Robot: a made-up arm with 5 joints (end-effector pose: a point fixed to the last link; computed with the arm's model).
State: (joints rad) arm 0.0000 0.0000 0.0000 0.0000 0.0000
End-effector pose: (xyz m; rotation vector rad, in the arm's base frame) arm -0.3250 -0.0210 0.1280 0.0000 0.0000 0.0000
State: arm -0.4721 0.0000 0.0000 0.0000 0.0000
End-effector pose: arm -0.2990 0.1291 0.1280 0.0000 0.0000 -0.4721
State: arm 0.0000 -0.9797 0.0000 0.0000 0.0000
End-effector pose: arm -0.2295 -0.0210 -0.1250 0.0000 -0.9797 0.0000
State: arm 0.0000 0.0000 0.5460 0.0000 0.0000
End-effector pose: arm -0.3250 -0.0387 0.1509 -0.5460 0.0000 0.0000
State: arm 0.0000 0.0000 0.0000 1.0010 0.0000
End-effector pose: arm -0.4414 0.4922 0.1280 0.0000 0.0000 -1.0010
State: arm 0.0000 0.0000 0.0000 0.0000 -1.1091
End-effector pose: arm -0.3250 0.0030 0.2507 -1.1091 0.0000 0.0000
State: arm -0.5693 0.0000 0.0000 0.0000 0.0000
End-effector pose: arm -0.2851 0.1575 0.1280 0.0000 0.0000 -0.5693
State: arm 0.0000 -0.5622 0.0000 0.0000 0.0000
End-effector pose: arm -0.3009 -0.0210 -0.0296 0.0000 -0.5622 0.0000
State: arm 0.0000 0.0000 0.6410 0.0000 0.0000
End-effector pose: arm -0.3250 -0.0404 0.1557 -0.6410 0.0000 0.0000
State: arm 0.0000 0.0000 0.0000 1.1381 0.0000
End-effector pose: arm -0.4159 0.5629 0.1280 0.0000 0.0000 -1.1381
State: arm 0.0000 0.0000 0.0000 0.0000 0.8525
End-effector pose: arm -0.3250 0.0486 0.0588 0.8525 0.0000 0.0000
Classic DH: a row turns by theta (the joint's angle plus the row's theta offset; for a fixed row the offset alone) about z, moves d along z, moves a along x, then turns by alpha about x. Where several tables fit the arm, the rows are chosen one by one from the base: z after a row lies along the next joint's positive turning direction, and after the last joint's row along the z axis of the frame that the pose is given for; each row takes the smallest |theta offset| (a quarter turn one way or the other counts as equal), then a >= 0, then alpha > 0; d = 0 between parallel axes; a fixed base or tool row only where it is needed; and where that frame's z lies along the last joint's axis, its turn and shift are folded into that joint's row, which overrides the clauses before.
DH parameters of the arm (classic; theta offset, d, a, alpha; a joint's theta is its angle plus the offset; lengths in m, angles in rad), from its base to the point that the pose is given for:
joint 1: 0 0.091 -0.04 -1.5708
joint 2: -1.5708 0.011 0.08 1.5708
joint 3: 1.5708 -0.126 0.331 -1.5708
joint 4: 0 0.001 -0.252 -1.5708
joint 5: 0 -0.411 -0.111 -1.5708
tool (fixed): -1.5708 -0.042 0 0

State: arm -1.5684 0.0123 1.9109 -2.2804 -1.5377
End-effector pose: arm 0.0436 -0.5775 -0.0737 -0.3948 0.9477 1.5846
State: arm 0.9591 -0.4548 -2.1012 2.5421 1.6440
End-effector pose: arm 0.1819 -0.2011 0.9320 0.8350 1.1058 -1.9752
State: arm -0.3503 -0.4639 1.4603 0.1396 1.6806
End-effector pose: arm -0.2706 0.0202 -0.1567 0.1093 -0.6327 -0.2870
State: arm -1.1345 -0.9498 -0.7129 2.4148 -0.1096
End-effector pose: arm 0.4430 0.6956 0.6123 1.5706 -0.3472 -2.6631
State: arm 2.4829 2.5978 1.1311 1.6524 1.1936
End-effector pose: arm 0.0995 -0.3638 0.7040 -1.3776 -0.2792 1.9447
